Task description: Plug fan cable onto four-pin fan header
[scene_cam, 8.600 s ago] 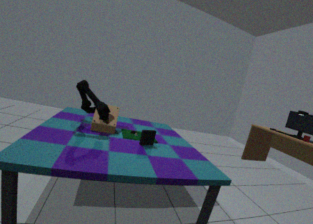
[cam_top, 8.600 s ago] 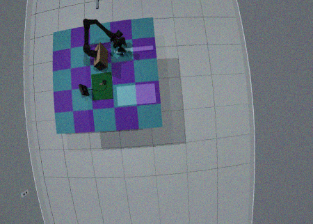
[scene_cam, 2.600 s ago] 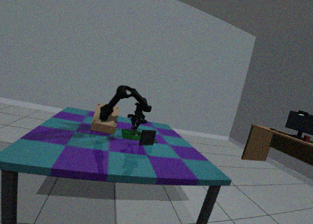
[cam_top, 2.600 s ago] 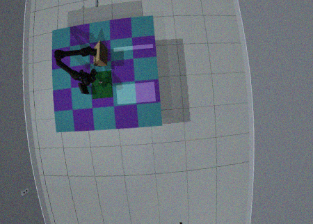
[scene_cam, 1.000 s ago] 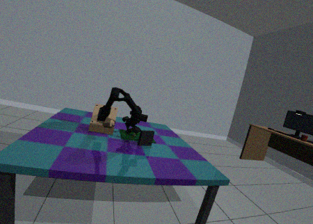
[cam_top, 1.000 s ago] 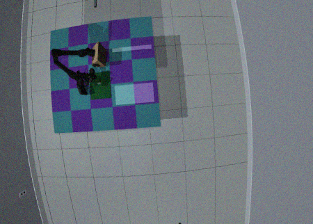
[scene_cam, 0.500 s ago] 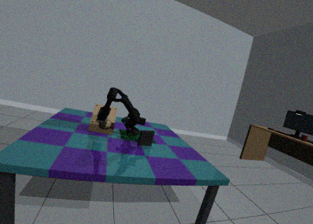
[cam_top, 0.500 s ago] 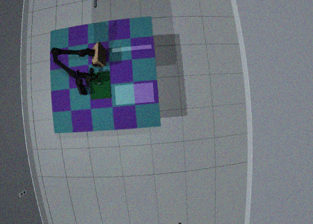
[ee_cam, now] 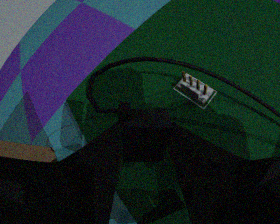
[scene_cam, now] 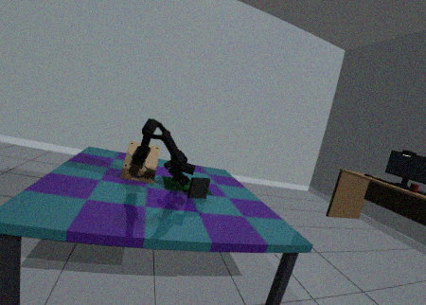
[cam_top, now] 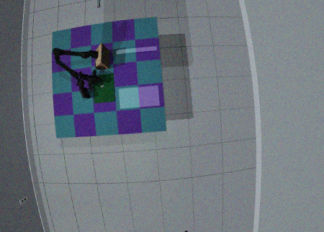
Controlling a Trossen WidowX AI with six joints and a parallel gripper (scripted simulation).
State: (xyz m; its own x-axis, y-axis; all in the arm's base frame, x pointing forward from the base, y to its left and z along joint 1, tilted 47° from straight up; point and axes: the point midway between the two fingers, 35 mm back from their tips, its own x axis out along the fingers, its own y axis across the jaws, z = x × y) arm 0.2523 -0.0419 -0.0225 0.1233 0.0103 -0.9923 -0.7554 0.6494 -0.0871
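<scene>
The green board lies 8 cm ahead of my gripper tip, 2 cm to the left of it and 5 cm below it. From my gripper tip the other things lie so: dark plug: 1 cm behind; black fan: 13 cm ahead, 16 cm to the right, 2 cm above.
</scene>
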